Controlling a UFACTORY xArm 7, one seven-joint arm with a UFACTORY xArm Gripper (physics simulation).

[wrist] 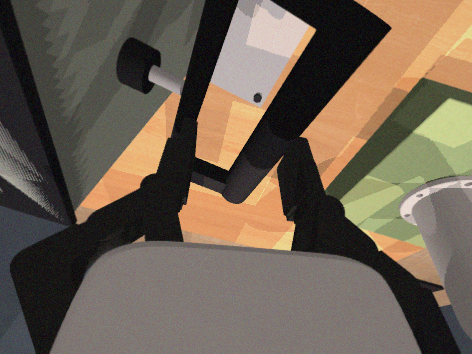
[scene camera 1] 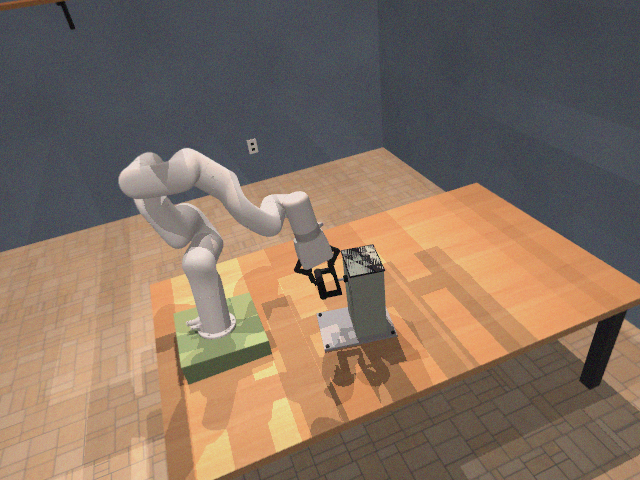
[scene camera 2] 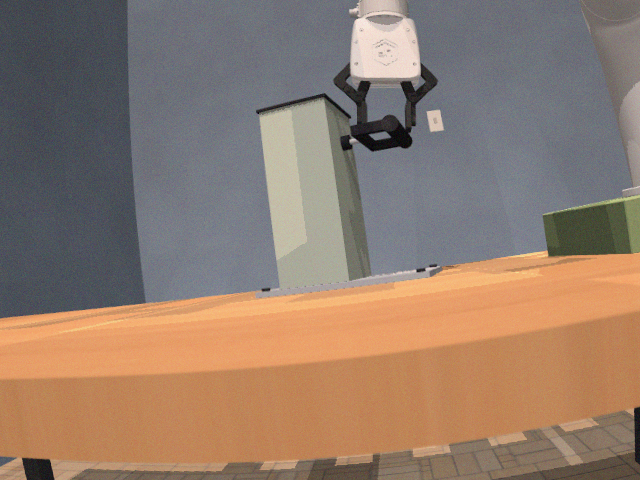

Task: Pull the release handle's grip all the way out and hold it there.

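Note:
The release handle is a black rectangular frame with a thick round grip on its outer side. A short pale rod joins the frame to a black collar on the pale green column. My gripper comes from above, with one finger on the column side of the frame and the other against the grip's outer side. It is shut on the handle across its width. The exact finger contact is partly hidden.
The column stands on a grey base plate bolted to the wooden table. Its dark-edged top is close beside my fingers. The arm's green pedestal stands on the table too.

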